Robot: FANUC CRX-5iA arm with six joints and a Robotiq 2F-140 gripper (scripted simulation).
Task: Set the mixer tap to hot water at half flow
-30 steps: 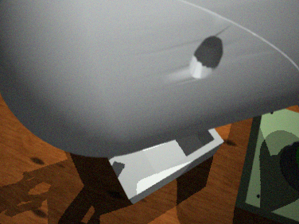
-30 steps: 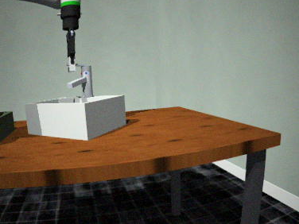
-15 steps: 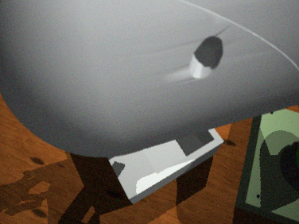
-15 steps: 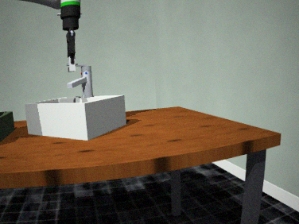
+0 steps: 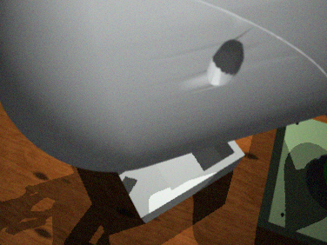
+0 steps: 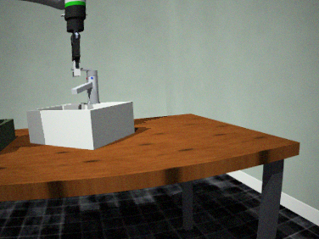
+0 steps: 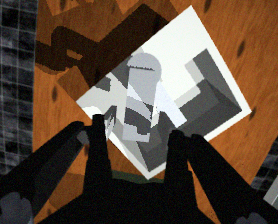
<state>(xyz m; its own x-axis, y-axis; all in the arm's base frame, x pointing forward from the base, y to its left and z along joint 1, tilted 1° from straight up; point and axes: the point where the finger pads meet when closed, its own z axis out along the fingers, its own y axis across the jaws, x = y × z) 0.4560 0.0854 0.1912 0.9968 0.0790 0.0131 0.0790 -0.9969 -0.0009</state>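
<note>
Now: the grey lever 2 cm ahead of my hand. Round my hand: mixer tap 4 cm ahead, 1 cm to the right, 5 cm below; then white basin 1 cm behind, 8 cm to the right, 24 cm below.
</note>
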